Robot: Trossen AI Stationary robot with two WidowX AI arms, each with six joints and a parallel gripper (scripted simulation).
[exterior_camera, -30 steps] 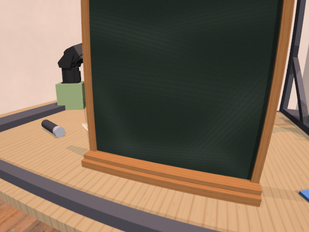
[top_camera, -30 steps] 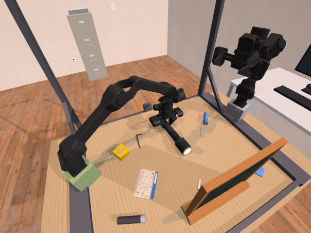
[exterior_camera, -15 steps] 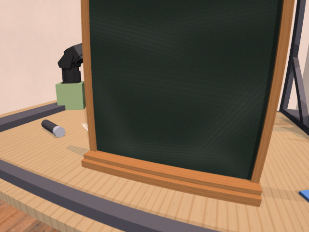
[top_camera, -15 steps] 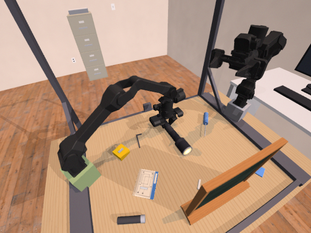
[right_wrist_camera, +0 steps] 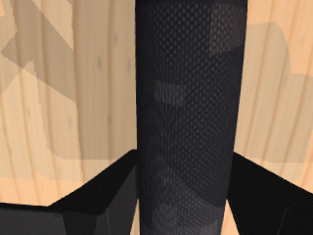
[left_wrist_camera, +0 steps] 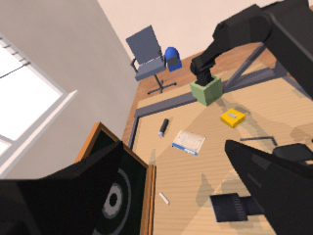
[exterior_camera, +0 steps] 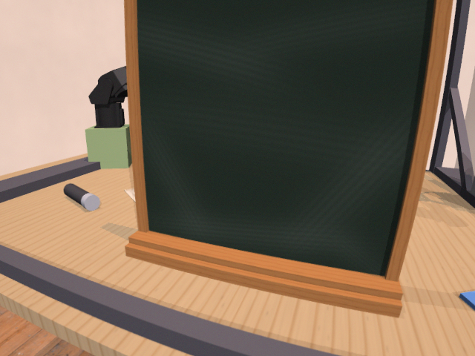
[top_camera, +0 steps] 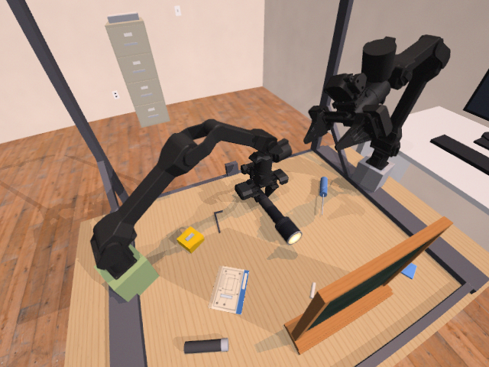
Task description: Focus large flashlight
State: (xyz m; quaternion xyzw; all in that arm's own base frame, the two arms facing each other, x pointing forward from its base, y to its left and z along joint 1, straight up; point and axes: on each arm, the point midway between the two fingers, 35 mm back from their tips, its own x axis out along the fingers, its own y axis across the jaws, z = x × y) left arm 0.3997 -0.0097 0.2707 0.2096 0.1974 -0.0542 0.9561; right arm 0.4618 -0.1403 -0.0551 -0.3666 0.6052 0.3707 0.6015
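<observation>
The flashlight head lies 35 cm below my left hand, 4 cm to the right of it and 2 cm behind it. Round my left hand: chalk stick: 37 cm below, 16 cm ahead, 8 cm to the right; booklet: 38 cm below, 28 cm to the right, 5 cm ahead; blue pad: 38 cm below, 24 cm ahead, 21 cm to the left.
</observation>
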